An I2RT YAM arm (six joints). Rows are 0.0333 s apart.
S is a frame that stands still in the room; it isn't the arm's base.
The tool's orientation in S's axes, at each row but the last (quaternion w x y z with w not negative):
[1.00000, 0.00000, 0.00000, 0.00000]
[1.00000, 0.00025, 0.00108, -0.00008]
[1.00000, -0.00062, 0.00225, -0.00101]
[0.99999, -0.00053, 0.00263, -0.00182]
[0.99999, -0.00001, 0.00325, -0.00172]
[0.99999, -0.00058, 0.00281, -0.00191]
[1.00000, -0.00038, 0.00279, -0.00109]
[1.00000, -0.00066, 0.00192, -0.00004]
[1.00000, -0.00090, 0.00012, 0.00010]
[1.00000, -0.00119, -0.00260, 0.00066]
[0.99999, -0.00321, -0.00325, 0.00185]
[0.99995, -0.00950, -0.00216, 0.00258]
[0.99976, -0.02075, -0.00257, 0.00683]
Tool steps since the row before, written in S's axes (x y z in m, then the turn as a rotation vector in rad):
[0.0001, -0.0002, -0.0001, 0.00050, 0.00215, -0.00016]
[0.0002, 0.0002, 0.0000, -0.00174, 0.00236, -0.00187]
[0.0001, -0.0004, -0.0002, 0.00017, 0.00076, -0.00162]
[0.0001, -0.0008, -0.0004, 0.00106, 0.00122, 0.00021]
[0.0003, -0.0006, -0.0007, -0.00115, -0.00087, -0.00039]
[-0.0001, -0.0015, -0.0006, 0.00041, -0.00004, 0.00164]
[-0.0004, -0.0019, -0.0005, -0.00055, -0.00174, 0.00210]
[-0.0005, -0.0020, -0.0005, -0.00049, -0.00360, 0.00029]
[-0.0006, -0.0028, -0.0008, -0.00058, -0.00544, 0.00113]
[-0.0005, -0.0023, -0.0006, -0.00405, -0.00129, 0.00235]
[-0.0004, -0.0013, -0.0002, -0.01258, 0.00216, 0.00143]
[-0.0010, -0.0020, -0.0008, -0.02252, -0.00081, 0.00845]
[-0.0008, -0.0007, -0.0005, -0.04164, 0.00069, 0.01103]
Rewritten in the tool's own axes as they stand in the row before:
[0.0001, -0.0002, -0.0001, 0.00050, 0.00215, -0.00016]
[0.0002, 0.0002, 0.0000, -0.00174, 0.00236, -0.00187]
[0.0001, -0.0004, -0.0002, 0.00018, 0.00076, -0.00162]
[0.0001, -0.0008, -0.0004, 0.00105, 0.00122, 0.00022]
[0.0003, -0.0006, -0.0007, -0.00114, -0.00087, -0.00040]
[-0.0001, -0.0015, -0.0006, 0.00040, -0.00004, 0.00164]
[-0.0004, -0.0019, -0.0005, -0.00056, -0.00174, 0.00210]
[-0.0005, -0.0020, -0.0005, -0.00049, -0.00360, 0.00028]
[-0.0006, -0.0028, -0.0008, -0.00058, -0.00544, 0.00112]
[-0.0005, -0.0023, -0.0006, -0.00404, -0.00129, 0.00237]
[-0.0004, -0.0013, -0.0002, -0.01256, 0.00220, 0.00153]
[-0.0010, -0.0020, -0.0008, -0.02249, -0.00086, 0.00853]
[-0.0008, -0.0007, -0.0005, -0.04157, 0.00080, 0.01127]

